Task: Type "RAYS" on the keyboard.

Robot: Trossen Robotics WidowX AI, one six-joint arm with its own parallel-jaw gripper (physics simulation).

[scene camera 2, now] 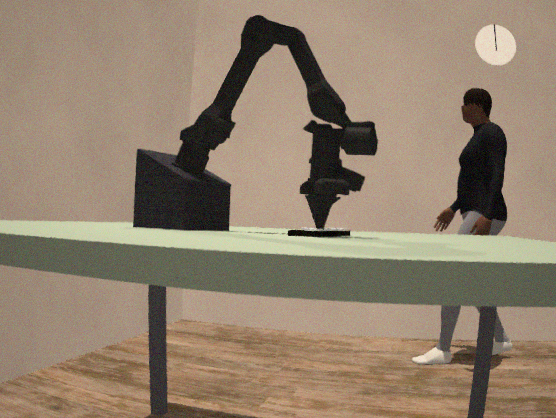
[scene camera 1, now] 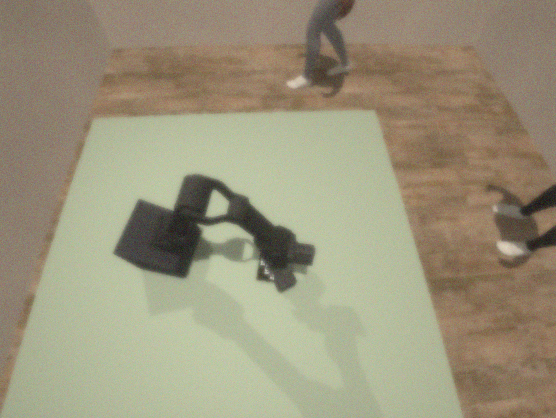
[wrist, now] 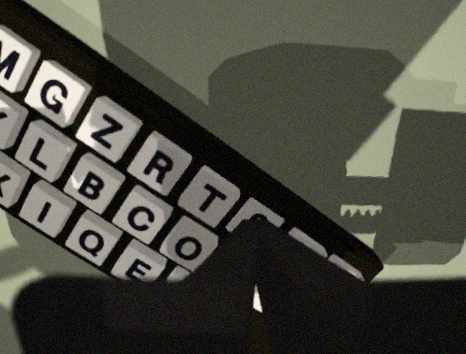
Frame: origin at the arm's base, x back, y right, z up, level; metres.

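Seen in the pictures: gripper, between the fingertips: [scene camera 2: 319, 230] [scene camera 1: 272, 266] [wrist: 253, 232]; arm's base, origin of its link: [scene camera 2: 187, 168] [scene camera 1: 160, 238].
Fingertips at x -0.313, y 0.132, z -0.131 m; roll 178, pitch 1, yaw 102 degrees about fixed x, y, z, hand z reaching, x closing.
Note:
Pixels of each thing's top centre, then the offset from my fingertips to it.
- small black keyboard, centre of its top: [wrist: 103, 194] [scene camera 2: 321, 228] [scene camera 1: 270, 251] dx -0.004, dy -0.051, dz +0.005 m
- R key, centre of its top: [wrist: 158, 166] dx -0.017, dy -0.035, dz +0.005 m
- Z key, centre of its top: [wrist: 106, 131] dx -0.024, dy -0.052, dz +0.005 m
- T key, centre of its top: [wrist: 208, 200] dx -0.010, dy -0.018, dz +0.005 m
The small black keyboard [scene camera 1: 265, 274] [scene camera 2: 298, 233] [wrist: 215, 155] lies on the table, with pale square keys. In the wrist view the R key [wrist: 160, 162] shows in its top row, between the Z key [wrist: 109, 130] and the T key [wrist: 210, 196]. A key [wrist: 256, 212] right of T is partly covered by the fingers; its letter shows a rounded top. My gripper [scene camera 2: 320, 228] [wrist: 253, 232] is shut and empty, pointing straight down at the keyboard's top; whether it touches a key is unclear. I cannot make out A, Y or S for certain; the fingers hide the lower right keys.
The arm's dark base block [scene camera 1: 155, 240] [scene camera 2: 181, 195] stands on the pale green table [scene camera 1: 225, 150] [scene camera 2: 75, 255], left of the keyboard. The arm's shadow falls across the table and around the keyboard. Two people stand on the floor beyond the table edges.

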